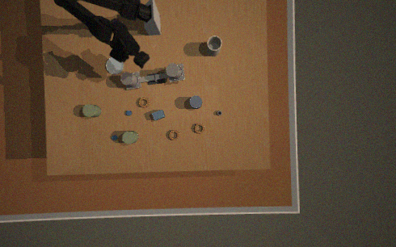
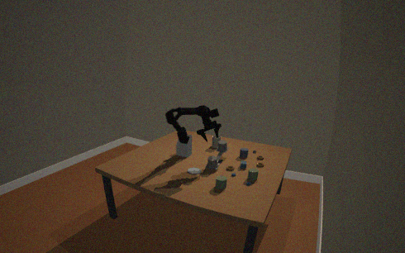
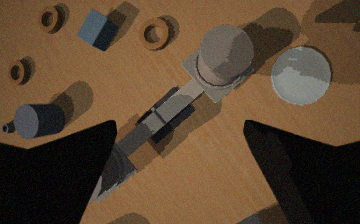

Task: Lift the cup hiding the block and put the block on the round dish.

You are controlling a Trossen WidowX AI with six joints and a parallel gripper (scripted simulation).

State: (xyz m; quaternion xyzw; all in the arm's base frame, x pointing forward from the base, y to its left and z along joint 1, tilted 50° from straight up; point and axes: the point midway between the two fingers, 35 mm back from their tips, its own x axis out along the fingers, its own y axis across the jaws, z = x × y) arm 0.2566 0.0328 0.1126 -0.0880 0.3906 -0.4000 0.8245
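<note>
My gripper tip is now 140 mm above the grey cup, 100 mm to the left of it and 40 mm short of it. From my gripper tip the other things lie so: blue block: 250 mm ahead, 180 mm below, 60 mm to the left; then pale round dish: 200 mm below, 180 mm to the right, 60 mm behind.
</note>
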